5 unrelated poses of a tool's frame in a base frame.
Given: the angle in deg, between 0 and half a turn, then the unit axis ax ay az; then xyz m.
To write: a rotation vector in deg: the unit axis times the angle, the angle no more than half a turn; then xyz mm. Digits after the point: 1 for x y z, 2 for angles.
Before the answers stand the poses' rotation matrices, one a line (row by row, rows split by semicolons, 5 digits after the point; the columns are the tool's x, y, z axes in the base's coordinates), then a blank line. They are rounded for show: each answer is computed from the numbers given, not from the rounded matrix.
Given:
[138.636 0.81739 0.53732 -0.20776 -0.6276 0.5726 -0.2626]
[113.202 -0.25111 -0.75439 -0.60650 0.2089 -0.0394 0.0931]
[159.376 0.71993 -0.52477 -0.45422 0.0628 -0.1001 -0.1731]
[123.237 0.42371 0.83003 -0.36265 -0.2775 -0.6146 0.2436]
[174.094 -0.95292 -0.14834 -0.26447 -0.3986 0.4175 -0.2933]
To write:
0.41904 0.90612 0.05781; 0.63153 -0.24513 -0.73558; -0.65236 0.34475 -0.67497
-0.30608 0.82151 -0.48108; -0.29338 0.39934 0.86859; 0.90567 0.40699 0.11879
0.06747 -0.57139 -0.81790; -0.89138 -0.40279 0.20786; -0.44822 0.71503 -0.53650
-0.27017 0.84778 0.45637; 0.24113 0.51847 -0.82039; -0.93213 -0.11160 -0.34450
0.81659 0.30917 0.48743; 0.25475 -0.95080 0.17631; 0.51796 -0.01980 -0.85518

[113.32 74.49 -28.80 -627.6 572.6 -262.6]
[-28.43 -85.40 -68.66 208.9 -39.4 93.1]
[114.74 -83.64 -72.39 62.8 -100.1 -173.1]
[52.22 102.29 -44.69 -277.5 -614.6 243.6]
[-165.90 -25.83 -46.04 -398.6 417.5 -293.3]

